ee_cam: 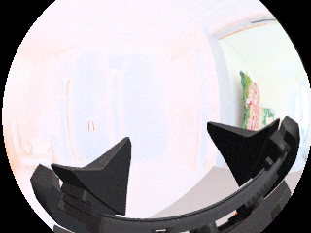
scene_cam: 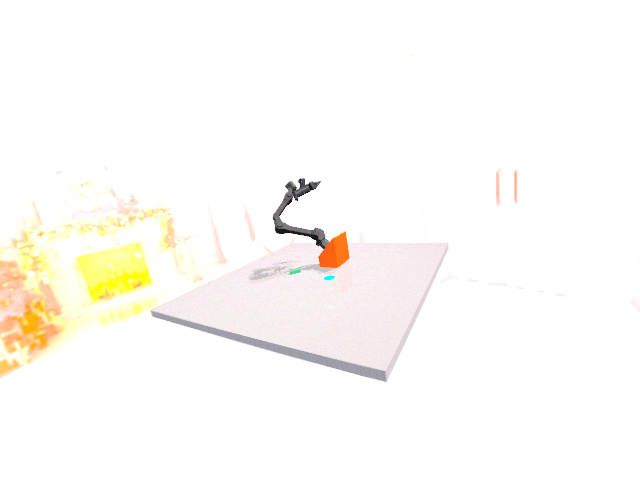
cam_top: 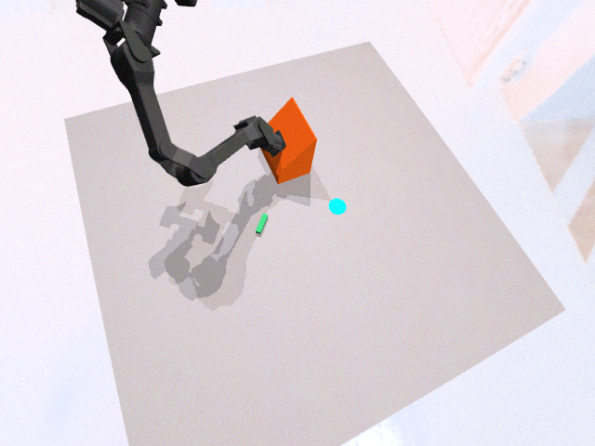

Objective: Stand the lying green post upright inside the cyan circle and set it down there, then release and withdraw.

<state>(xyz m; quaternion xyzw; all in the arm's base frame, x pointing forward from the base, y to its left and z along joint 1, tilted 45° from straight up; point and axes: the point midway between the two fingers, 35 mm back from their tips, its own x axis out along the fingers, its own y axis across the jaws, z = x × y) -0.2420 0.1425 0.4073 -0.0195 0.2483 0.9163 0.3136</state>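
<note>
The green post is 50 cm below my gripper tip, 47 cm ahead of it and 4 cm to the left of it. From my gripper tip the other things lie so: cyan circle: 51 cm below, 50 cm ahead, 30 cm to the left.
</note>
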